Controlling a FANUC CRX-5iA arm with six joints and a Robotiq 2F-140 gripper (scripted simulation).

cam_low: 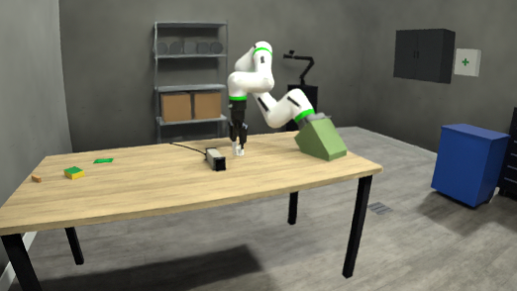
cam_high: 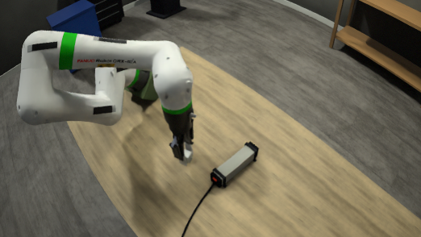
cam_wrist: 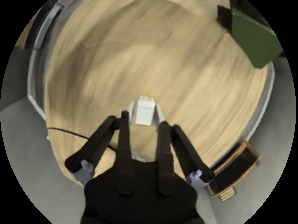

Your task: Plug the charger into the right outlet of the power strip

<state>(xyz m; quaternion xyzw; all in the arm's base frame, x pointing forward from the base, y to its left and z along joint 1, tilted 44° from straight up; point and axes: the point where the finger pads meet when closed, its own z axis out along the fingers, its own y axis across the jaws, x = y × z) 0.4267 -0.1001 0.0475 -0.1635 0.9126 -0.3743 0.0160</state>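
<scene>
Right now my hand is 1 cm past the white charger and 1 cm above it. The rest, counted from my hand: power strip (18 cm ahead, 8 cm to the left, 1 cm below); yellow-green sponge (86 cm ahead, 6 cm to the right, 2 cm below); flat green piece (71 cm ahead, 22 cm to the right, 3 cm below).
</scene>
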